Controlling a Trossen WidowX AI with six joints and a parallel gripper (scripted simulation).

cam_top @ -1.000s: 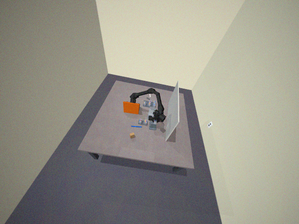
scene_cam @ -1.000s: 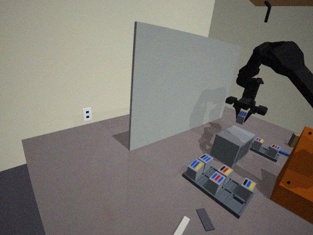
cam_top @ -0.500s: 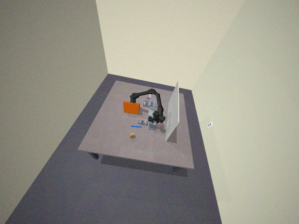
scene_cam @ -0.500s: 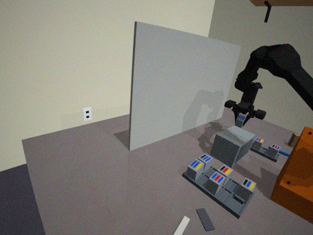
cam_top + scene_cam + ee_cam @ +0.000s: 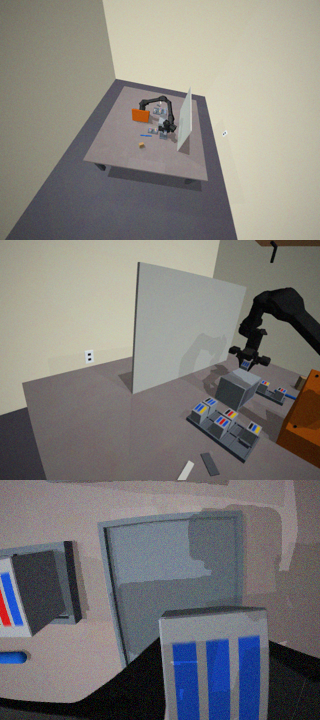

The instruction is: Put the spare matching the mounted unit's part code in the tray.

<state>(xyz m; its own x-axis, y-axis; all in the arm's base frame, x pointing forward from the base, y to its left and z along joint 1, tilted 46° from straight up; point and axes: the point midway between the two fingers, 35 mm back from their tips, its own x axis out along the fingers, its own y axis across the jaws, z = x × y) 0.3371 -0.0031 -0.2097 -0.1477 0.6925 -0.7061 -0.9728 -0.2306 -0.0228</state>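
Now: gripper tip 10 mm past the tray and 50 mm above it. Round my gripper tip: grey mounted unit: 70 mm behind, 180 mm to the left; then grey spare: 30 mm above; then rack: 150 mm behind, 10 mm to the left, 50 mm below.
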